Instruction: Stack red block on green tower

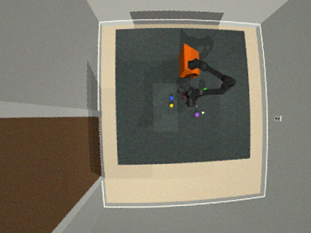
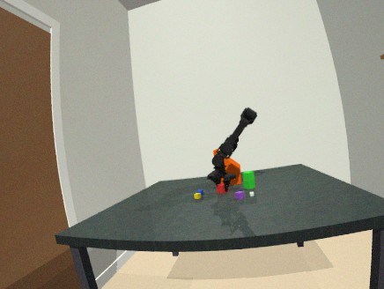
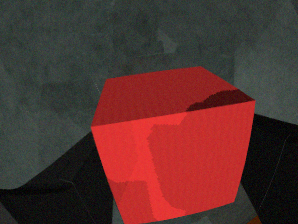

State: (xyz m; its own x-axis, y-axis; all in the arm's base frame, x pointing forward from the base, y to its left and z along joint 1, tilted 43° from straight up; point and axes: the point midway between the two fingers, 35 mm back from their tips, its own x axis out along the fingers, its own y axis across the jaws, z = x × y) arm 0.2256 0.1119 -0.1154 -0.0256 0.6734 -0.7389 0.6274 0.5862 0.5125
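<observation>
The blue block is 13 cm to the right of my gripper tip, 2 cm ahead of it and 1 cm above it. From my gripper tip the other things lie so: red block: 2 cm above; then purple block: 16 cm ahead, 11 cm to the left, 1 cm above; then yellow block: 13 cm to the right, 9 cm ahead, 1 cm above.
</observation>
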